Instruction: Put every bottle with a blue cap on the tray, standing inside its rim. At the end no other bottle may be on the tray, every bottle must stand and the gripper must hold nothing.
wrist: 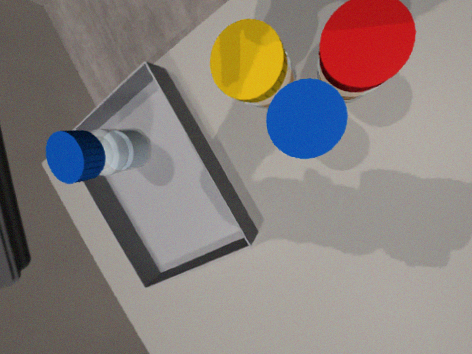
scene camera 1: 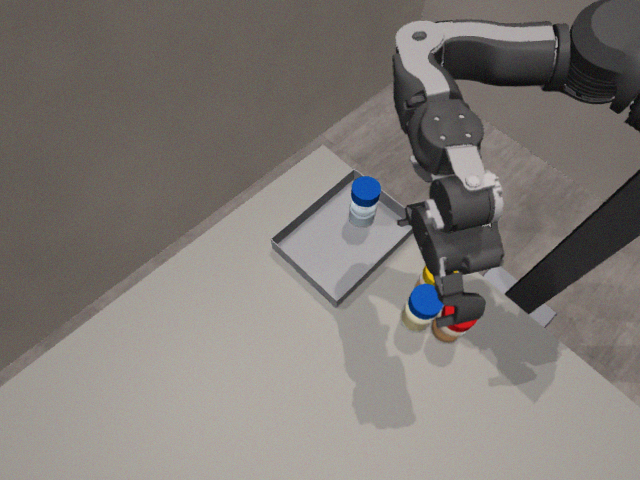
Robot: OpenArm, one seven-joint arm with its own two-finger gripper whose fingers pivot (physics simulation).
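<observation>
A blue-capped bottle with a clear body (scene camera 1: 364, 198) (wrist: 75, 156) stands inside the rim of the grey tray (scene camera 1: 305, 264) (wrist: 116, 225), toward its far end. A second blue-capped bottle (scene camera 1: 423, 304) (wrist: 306, 118) stands on the table outside the tray, close beside a yellow-capped bottle (scene camera 1: 428, 275) (wrist: 247, 60) and a red-capped bottle (scene camera 1: 460, 322) (wrist: 367, 44), both upright. My gripper (scene camera 1: 421, 272) is open and empty, high above this group, its fingers wide apart. It partly hides the yellow-capped and red-capped bottles in the scene view. One finger shows at the left edge in the wrist view.
The pale table (scene camera 1: 206, 361) (wrist: 325, 305) carries the tray near its far corner, and the three grouped bottles stand near its right edge. A dark post (scene camera 1: 578, 242) rises beyond that edge. The arm reaches in from the upper right, and its shadow falls across the table.
</observation>
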